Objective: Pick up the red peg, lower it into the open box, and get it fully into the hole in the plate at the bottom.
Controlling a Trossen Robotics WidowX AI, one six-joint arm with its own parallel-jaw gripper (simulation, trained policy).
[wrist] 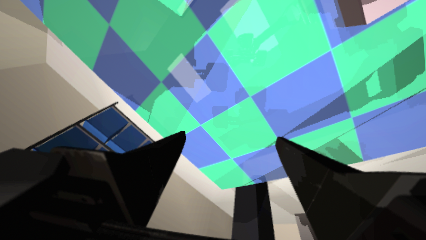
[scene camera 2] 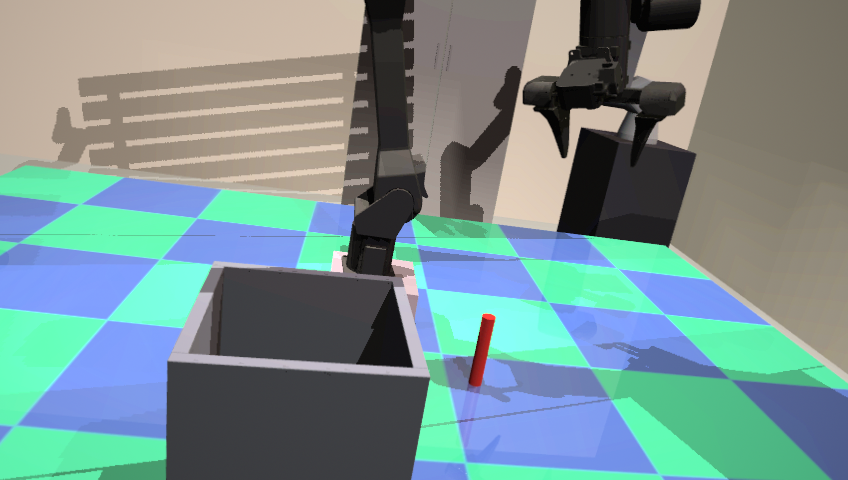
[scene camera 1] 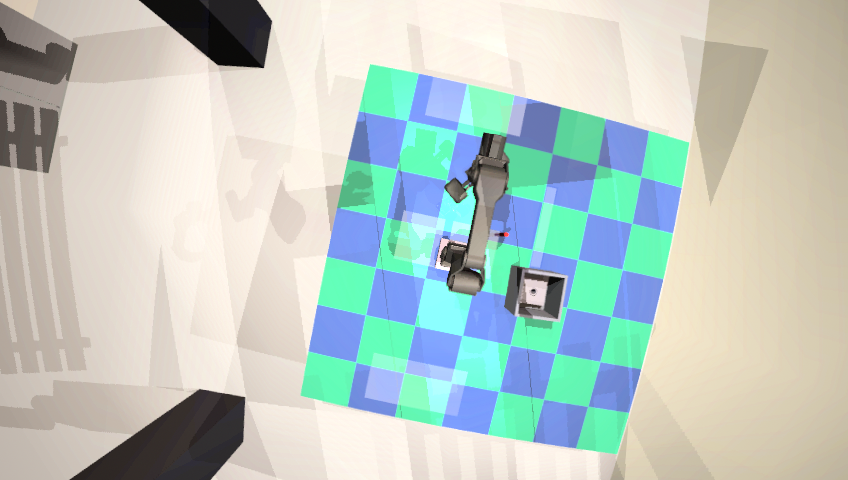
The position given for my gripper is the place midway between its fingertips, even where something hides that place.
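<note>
I see my gripper (scene camera 2: 597, 161), and I find it again at (wrist: 229, 138). There is a grey box (scene camera 2: 273, 366), which I also see at (scene camera 1: 551, 310), though in the wrist view the grey box is out of frame. I see a red peg (scene camera 2: 488, 320) as well, and in the wrist view the red peg is out of frame.
</note>
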